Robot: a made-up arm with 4 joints.
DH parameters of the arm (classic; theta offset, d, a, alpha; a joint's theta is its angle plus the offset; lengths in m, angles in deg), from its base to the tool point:
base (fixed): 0 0 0 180
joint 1: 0 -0.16 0.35 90
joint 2: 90 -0.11 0.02 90
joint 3: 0 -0.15 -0.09 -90
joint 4: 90 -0.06 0.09 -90
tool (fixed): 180 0.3 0 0
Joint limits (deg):
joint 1: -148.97..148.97
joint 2: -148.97..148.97
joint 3: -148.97..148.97
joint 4: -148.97..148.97
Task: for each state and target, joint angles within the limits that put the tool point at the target. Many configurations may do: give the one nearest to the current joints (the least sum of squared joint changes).
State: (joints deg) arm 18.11 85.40 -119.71 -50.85
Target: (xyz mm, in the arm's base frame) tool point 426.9 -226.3 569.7
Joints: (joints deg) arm 44.56 108.30 -104.30 -44.49
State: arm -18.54 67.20 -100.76 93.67
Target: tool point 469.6 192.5 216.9
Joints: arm -1.10 37.55 -75.09 59.55
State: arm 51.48 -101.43 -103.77 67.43
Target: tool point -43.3 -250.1 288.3
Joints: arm 86.21 -115.58 -92.58 114.48
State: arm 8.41 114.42 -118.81 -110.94
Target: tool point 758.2 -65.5 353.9
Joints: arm -3.33 148.97 -103.80 -92.73
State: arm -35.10 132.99 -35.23 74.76
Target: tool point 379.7 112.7 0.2
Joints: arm 1.32 126.99 -72.12 73.27
